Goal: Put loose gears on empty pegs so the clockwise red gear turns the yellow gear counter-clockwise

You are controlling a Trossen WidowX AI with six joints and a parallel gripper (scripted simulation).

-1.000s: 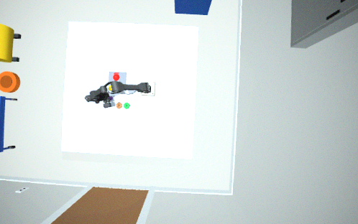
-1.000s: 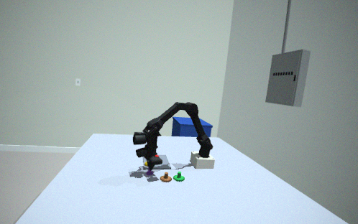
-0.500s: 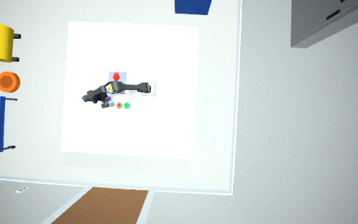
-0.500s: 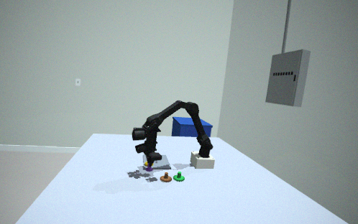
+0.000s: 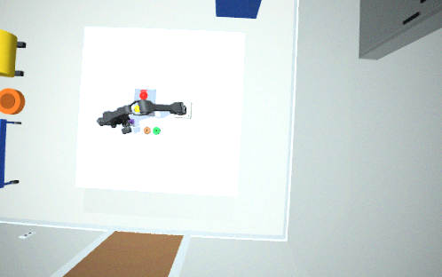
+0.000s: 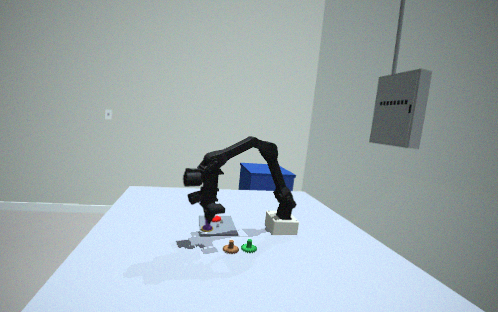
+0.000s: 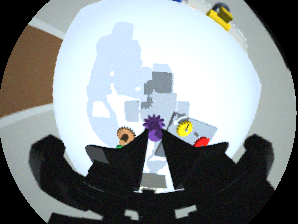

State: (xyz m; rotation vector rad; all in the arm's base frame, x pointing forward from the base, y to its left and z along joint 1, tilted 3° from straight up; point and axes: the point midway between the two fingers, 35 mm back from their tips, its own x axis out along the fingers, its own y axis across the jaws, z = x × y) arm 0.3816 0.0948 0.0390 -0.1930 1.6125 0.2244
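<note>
Right now my gripper tip is 21 cm to the left of the red gear, 7 cm above it and 6 cm past it. Also, from my gripper tip: purple gear 1 cm below; yellow gear 11 cm to the right, 7 cm below, 1 cm behind; brown gear 9 cm behind, 7 cm below, 6 cm to the left.
</note>
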